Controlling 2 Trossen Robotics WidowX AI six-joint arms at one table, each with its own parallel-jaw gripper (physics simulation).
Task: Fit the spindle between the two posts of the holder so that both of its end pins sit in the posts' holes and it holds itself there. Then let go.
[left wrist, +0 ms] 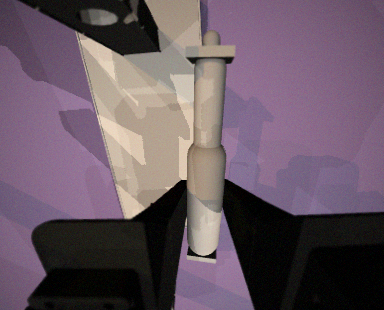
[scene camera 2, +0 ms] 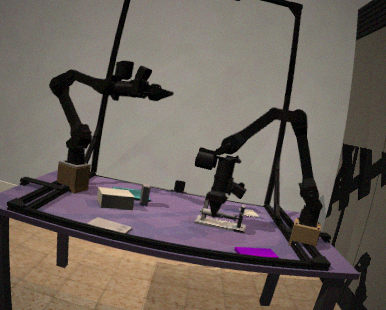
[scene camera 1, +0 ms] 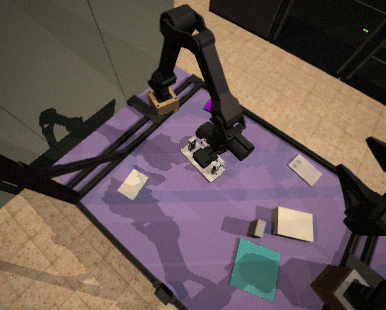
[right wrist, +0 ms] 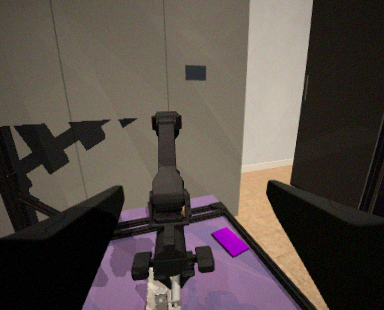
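Where they show: left gripper, between the fingertips: [left wrist: 203, 185] [scene camera 2: 213, 216] [scene camera 1: 214, 156] [right wrist: 176, 287]; right gripper, between the fingertips: [scene camera 2: 168, 92] [scene camera 1: 353, 150] [right wrist: 196, 189]; left arm's base, origin of its link: [scene camera 2: 308, 223] [scene camera 1: 162, 95]; right arm's base, origin of its link: [scene camera 2: 74, 162] [scene camera 1: 358, 297].
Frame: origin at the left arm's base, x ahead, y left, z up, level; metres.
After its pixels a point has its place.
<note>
The holder is a pale base plate [scene camera 1: 210, 177] @(x 0.389, y -0.002, z -0.070 m) [scene camera 2: 220, 227] @(x 0.301, y 0.049, z -0.074 m) [left wrist: 112, 100] @(x 0.286, y -0.021, z -0.070 m) with two upright posts. One dark post [left wrist: 100, 17] @(x 0.251, y -0.003, z -0.018 m) with a round hole shows at the upper left of the left wrist view. My left gripper [scene camera 2: 215, 212] @(x 0.332, y 0.050, z -0.040 m) [left wrist: 203, 185] @(x 0.332, y 0.050, z -0.040 m) is shut on the thick part of the pale spindle [left wrist: 207, 110] @(x 0.281, y 0.043, z -0.021 m) [right wrist: 175, 292] @(x 0.359, y 0.053, z -0.019 m). The spindle lies level above the base plate's right edge in the left wrist view, to the right of that post and apart from it; its far end pin is clear of the hole. The gripper hides the near pin. My right gripper [scene camera 2: 171, 93] @(x 0.555, y 0.109, z 0.352 m) [right wrist: 196, 189] @(x 0.555, y 0.109, z 0.352 m) is open and empty, high above the table.
A cream box [scene camera 1: 294, 225] @(x 0.682, y 0.139, z -0.028 m) [scene camera 2: 115, 199] @(x 0.654, y 0.184, z -0.043 m), a small grey block [scene camera 1: 257, 228] @(x 0.618, y 0.014, z -0.002 m) [scene camera 2: 145, 195] @(x 0.609, y 0.044, z -0.036 m) and a teal pad [scene camera 1: 256, 270] @(x 0.727, y -0.046, z -0.069 m) lie on one side of the holder. A purple pad [scene camera 2: 256, 252] @(x 0.135, y 0.220, z -0.068 m) [right wrist: 230, 242] @(x 0.146, y 0.218, z -0.068 m), a white plate [scene camera 1: 305, 170] @(x 0.561, y 0.354, z -0.072 m) and a cream plate [scene camera 1: 133, 184] @(x 0.265, y -0.266, z -0.075 m) lie farther out.
</note>
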